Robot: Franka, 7 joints.
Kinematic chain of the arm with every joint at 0, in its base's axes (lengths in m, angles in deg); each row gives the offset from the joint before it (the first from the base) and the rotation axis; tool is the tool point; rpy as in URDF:
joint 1: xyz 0 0 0.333 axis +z
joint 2: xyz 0 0 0 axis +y
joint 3: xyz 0 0 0.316 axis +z
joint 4: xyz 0.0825 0 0 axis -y
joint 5: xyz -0.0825 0 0.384 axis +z
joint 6: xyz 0 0 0 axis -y
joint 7: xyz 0.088 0 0 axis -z
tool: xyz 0 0 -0.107 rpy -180 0 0
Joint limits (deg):
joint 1: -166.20..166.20
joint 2: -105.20..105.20
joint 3: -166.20..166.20
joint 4: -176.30..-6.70
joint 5: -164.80..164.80
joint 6: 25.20..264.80
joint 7: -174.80..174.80
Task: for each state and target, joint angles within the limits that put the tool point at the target. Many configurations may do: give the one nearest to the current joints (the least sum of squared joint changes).
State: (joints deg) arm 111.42 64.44 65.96 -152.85 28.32 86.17 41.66
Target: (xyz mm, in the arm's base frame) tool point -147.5 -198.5 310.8
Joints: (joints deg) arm 114.26 71.11 77.71 -161.72 32.13 80.99 41.66
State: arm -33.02 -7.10 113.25 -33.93 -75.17 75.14 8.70
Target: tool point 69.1 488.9 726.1
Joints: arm -30.77 -12.48 117.22 -75.08 -58.64 50.75 8.70
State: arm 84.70 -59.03 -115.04 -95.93 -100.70 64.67 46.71
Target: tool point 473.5 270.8 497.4
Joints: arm 132.62 -42.31 -73.98 -117.09 -96.72 73.56 46.71
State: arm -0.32 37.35 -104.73 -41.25 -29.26 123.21 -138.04
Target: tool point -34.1 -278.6 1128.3
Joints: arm -8.87 12.47 -117.22 -33.62 -30.82 127.25 -138.04
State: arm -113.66 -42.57 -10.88 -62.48 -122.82 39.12 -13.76
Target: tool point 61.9 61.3 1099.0
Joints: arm -120.54 -34.95 18.14 -60.65 -135.67 64.29 -13.76
